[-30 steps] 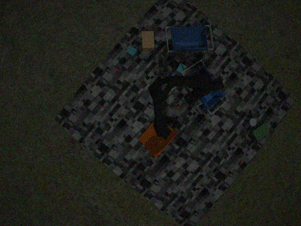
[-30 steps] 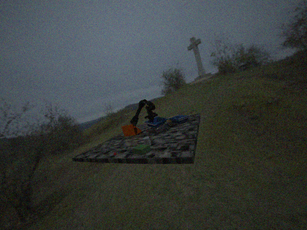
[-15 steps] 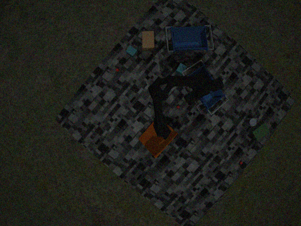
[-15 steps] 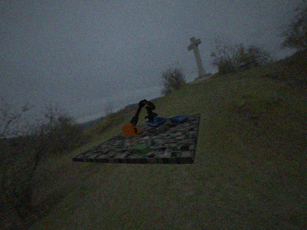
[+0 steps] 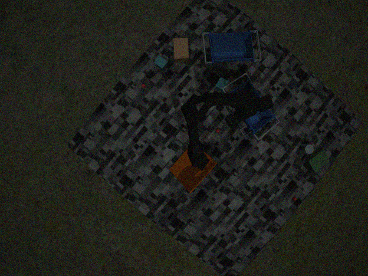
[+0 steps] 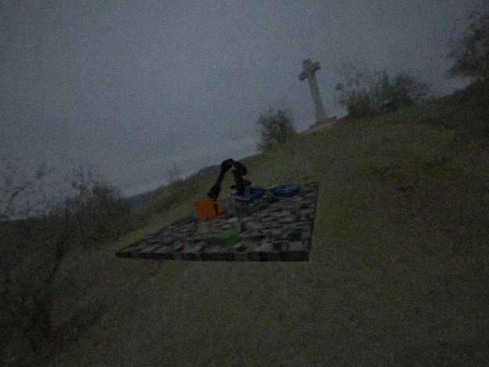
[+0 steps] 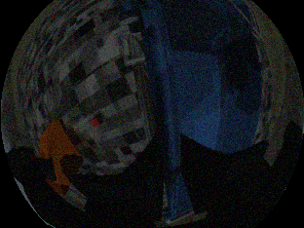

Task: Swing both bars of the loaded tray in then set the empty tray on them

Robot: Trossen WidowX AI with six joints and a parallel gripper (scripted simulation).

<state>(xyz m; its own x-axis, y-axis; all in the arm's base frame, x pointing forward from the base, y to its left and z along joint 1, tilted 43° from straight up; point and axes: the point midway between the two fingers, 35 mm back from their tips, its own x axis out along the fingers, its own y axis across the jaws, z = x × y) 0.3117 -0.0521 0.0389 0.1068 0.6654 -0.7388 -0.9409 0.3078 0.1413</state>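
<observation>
The blue tray lies 70 mm ahead of my gripper tip, 20 mm to the right of it and 10 mm above it. Also, from my gripper tip: tan block: 460 mm to the left, 120 mm ahead, 80 mm below; then white disc: 450 mm to the right, 100 mm ahead, 80 mm below; then green block: 560 mm to the right, 90 mm below, 90 mm ahead.
</observation>
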